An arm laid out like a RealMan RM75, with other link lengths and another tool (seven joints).
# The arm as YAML. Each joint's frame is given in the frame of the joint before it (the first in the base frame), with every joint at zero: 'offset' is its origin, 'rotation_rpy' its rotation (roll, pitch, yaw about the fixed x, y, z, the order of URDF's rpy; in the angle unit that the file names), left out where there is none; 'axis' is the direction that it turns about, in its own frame. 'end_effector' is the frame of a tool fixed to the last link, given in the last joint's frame.
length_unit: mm
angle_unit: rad
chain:
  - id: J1
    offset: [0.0, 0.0, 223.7]
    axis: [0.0, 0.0, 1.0]
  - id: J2
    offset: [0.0, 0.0, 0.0]
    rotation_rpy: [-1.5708, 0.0, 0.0]
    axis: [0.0, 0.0, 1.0]
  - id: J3
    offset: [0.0, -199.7, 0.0]
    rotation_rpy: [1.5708, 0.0, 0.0]
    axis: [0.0, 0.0, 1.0]
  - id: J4
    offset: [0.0, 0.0, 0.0]
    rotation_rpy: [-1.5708, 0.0, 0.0]
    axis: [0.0, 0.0, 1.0]
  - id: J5
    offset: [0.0, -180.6, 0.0]
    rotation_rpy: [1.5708, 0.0, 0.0]
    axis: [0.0, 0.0, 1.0]
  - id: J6
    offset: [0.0, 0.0, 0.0]
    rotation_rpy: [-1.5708, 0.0, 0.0]
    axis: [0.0, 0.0, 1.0]
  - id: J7
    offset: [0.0, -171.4, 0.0]
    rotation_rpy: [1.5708, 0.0, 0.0]
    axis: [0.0, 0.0, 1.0]
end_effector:
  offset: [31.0, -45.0, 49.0]
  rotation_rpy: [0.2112, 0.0, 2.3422]
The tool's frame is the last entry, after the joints.
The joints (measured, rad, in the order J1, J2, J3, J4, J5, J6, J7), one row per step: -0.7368 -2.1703 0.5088 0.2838 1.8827 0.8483 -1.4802; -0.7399 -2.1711 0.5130 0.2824 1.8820 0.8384 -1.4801; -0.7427 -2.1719 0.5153 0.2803 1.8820 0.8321 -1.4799; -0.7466 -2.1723 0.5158 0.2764 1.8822 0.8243 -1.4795; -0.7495 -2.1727 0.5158 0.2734 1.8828 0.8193 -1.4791; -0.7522 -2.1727 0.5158 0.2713 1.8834 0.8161 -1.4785; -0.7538 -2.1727 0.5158 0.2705 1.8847 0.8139 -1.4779; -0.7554 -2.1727 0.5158 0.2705 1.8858 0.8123 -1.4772; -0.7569 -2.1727 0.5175 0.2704 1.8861 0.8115 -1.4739; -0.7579 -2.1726 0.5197 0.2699 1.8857 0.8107 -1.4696; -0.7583 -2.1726 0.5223 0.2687 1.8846 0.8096 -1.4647; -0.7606 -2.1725 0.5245 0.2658 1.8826 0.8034 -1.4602; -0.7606 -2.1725 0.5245 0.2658 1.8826 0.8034 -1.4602; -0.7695 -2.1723 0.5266 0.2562 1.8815 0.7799 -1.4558; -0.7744 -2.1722 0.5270 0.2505 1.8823 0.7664 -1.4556; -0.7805 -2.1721 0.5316 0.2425 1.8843 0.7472 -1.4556
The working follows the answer.
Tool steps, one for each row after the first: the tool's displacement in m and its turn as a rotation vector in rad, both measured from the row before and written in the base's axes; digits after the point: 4 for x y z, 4 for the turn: -0.0003 0.0006 -0.0006 -0.0001 0.0069 0.0020; 0.0002 0.0003 -0.0009 -0.0012 0.0038 0.0009; 0.0000 0.0004 -0.0009 -0.0008 0.0036 0.0024; 0.0002 0.0002 -0.0008 -0.0011 0.0022 0.0012; 0.0004 0.0003 -0.0005 -0.0007 0.0019 -0.0003; 0.0002 0.0002 -0.0002 -0.0005 0.0024 -0.0007; 0.0004 0.0004 0.0000 0.0000 0.0023 -0.0014; 0.0008 0.0003 -0.0002 -0.0006 0.0039 -0.0043; 0.0006 0.0002 -0.0002 -0.0006 0.0043 -0.0044; 0.0003 -0.0001 -0.0004 -0.0009 0.0042 -0.0038; 0.0000 0.0004 -0.0004 0.0005 0.0056 -0.0007; 0.0000 0.0000 0.0000 0.0000 0.0000 0.0000; -0.0011 0.0013 -0.0012 0.0014 0.0144 0.0068; -0.0009 0.0005 -0.0008 0.0000 0.0072 0.0058; -0.0015 0.0003 -0.0017 -0.0027 0.0132 0.0066
Tool pose at each row, in the base's axes (x y z in m, rotation vector in rad; rounded; the steps above come from the unrounded poses): -0.2252 0.4316 -0.0751 -1.7415 1.4412 0.2707; -0.2255 0.4322 -0.0758 -1.7438 1.4445 0.2780; -0.2253 0.4324 -0.0766 -1.7458 1.4469 0.2811; -0.2253 0.4328 -0.0775 -1.7486 1.4478 0.2851; -0.2251 0.4330 -0.0783 -1.7506 1.4487 0.2870; -0.2247 0.4333 -0.0788 -1.7511 1.4507 0.2881; -0.2245 0.4336 -0.0790 -1.7512 1.4531 0.2896; -0.2241 0.4339 -0.0790 -1.7503 1.4559 0.2910; -0.2233 0.4342 -0.0792 -1.7477 1.4625 0.2919; -0.2227 0.4344 -0.0794 -1.7451 1.4695 0.2931; -0.2224 0.4343 -0.0798 -1.7432 1.4760 0.2944; -0.2224 0.4346 -0.0801 -1.7428 1.4804 0.2995; -0.2224 0.4346 -0.0801 -1.7428 1.4804 0.2995; -0.2235 0.4359 -0.0813 -1.7483 1.4844 0.3171; -0.2245 0.4365 -0.0821 -1.7534 1.4847 0.3268; -0.2259 0.4368 -0.0838 -1.7618 1.4897 0.3405

